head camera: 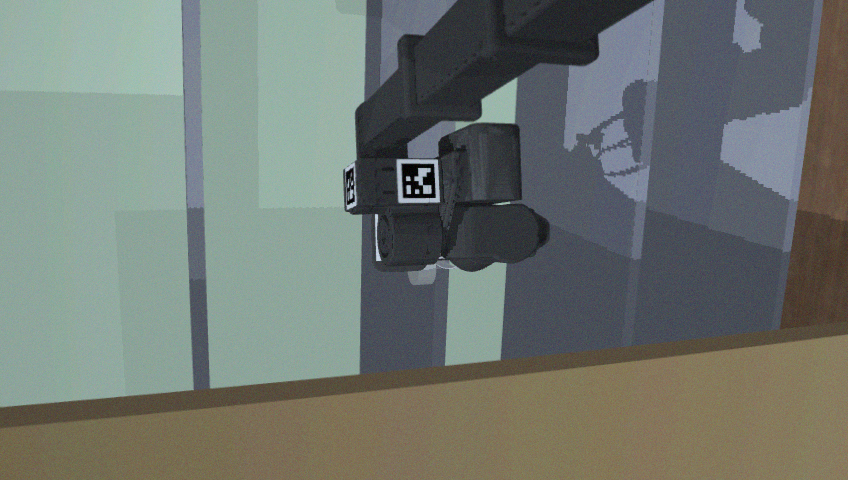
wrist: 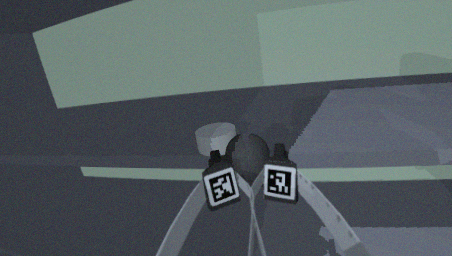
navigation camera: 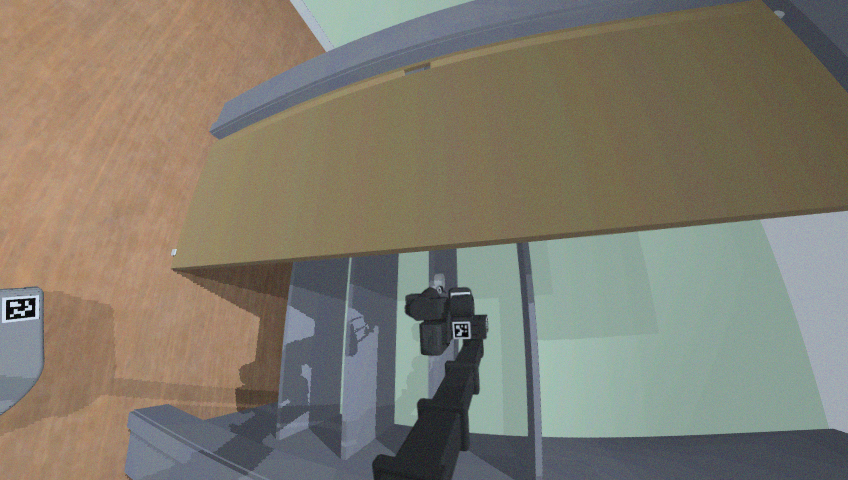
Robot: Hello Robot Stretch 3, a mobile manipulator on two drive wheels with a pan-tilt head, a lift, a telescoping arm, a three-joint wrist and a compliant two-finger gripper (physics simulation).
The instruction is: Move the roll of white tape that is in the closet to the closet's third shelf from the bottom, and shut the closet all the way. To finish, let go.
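Note:
The roll of white tape is a short pale cylinder lying flat on a grey shelf inside the closet. In the wrist view it is just beyond and left of my fingertips, partly hidden by the left finger. My gripper is shut with its dark fingertips together and nothing between them; in the head view the wrist hides most of it. The closet's tan door panel covers part of the opening, and the rest stands open with my arm reaching in.
Another shelf is above the tape's shelf. Lower shelves lie toward the wooden floor. The grey closet frame runs along the door. The door's edge is close beside the wrist.

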